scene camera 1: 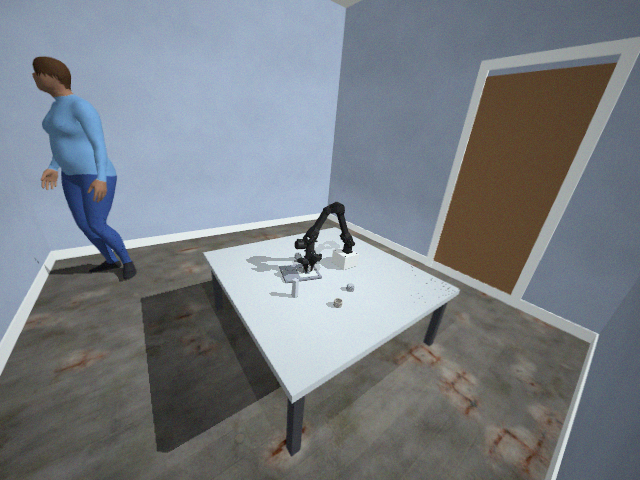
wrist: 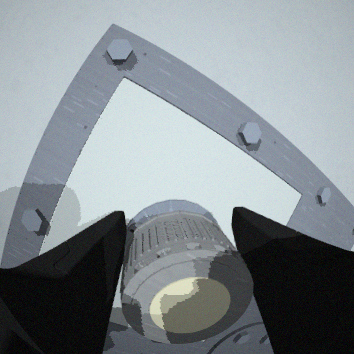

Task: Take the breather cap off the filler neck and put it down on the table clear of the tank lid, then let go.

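Seen in the pictures: gripper, fingertip midpoint: (scene camera 1: 308, 271) (wrist: 178, 218); arm's base, origin of the base link: (scene camera 1: 347, 251).
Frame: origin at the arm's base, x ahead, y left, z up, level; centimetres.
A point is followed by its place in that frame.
Note:
The breather cap (wrist: 190, 305) @[x 33.2, y -5.3, z -4.2 cm] is a grey round cap with a ribbed side and a pale yellow disc on its top. It shows at the bottom middle of the wrist view. My gripper (scene camera 1: 308, 269) @[x 33.3, y -3.3, z -7.7 cm] (wrist: 178, 218) @[x 33.3, y -3.3, z -7.7 cm] is low over the tank lid, with its black fingers against both sides of the cap, shut on it. The tank lid (scene camera 1: 302, 280) @[x 41.6, y 0.5, z -9.6 cm] (wrist: 75, 120) @[x 28.4, y 0.3, z -8.6 cm] is a flat grey metal frame with hex bolts and a large opening, lying on the table. A pale bluish rim shows behind the cap; the cap hides most of the filler neck. The cap's lower end is hidden.
On the white table (scene camera 1: 330, 351) @[x 65.7, y 51.4, z -10.1 cm], a white upright cylinder (scene camera 1: 295, 288) @[x 55.7, y 11.7, z -3.6 cm] stands close in front of the lid. A small grey round part (scene camera 1: 350, 287) @[x 24.7, y 26.3, z -7.1 cm] and a small brown ring-shaped part (scene camera 1: 337, 303) @[x 42.3, y 32.4, z -7.1 cm] lie farther right. The arm's white base block (scene camera 1: 344, 259) @[x 8.6, y 5.5, z -1.7 cm] is behind. A person (scene camera 1: 80, 139) stands at left.

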